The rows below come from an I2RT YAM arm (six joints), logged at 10 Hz.
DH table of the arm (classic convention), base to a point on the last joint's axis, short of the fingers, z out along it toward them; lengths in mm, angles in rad. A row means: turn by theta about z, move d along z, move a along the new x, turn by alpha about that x. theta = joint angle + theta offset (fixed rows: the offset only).
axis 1: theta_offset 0; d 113.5; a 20; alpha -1.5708
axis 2: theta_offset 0; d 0; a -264; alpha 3.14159
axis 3: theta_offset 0.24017; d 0; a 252.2; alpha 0
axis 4: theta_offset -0.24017; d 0; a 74; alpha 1.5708
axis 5: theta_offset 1.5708; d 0; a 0; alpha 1.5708
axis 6: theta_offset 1.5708; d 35.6; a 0; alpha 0
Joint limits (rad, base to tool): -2.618..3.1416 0..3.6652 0..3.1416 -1.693..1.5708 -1.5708..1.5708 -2.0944..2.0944
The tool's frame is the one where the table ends.
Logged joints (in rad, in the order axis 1, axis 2, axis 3, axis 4, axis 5, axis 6), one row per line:
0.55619 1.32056 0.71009 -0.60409 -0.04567 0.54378
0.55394 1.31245 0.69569 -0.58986 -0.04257 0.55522
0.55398 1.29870 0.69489 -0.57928 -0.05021 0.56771
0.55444 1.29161 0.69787 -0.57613 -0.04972 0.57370
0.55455 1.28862 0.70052 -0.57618 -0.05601 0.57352
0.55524 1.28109 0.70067 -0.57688 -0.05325 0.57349
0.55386 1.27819 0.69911 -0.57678 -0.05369 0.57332
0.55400 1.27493 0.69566 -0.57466 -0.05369 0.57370
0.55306 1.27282 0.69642 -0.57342 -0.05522 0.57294
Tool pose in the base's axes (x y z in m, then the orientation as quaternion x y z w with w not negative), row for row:
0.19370 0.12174 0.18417 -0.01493 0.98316 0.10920 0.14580
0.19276 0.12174 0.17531 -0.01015 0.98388 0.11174 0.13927
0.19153 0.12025 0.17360 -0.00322 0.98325 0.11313 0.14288
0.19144 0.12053 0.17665 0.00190 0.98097 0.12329 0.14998
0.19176 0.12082 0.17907 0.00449 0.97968 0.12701 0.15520
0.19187 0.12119 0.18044 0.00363 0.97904 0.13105 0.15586
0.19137 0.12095 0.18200 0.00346 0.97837 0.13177 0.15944
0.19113 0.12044 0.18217 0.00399 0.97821 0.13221 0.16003
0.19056 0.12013 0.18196 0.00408 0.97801 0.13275 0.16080
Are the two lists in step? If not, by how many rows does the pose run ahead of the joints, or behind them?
The pose runs 1 row behind the joints: the pose in row i belongs to the joints in row i - 1.
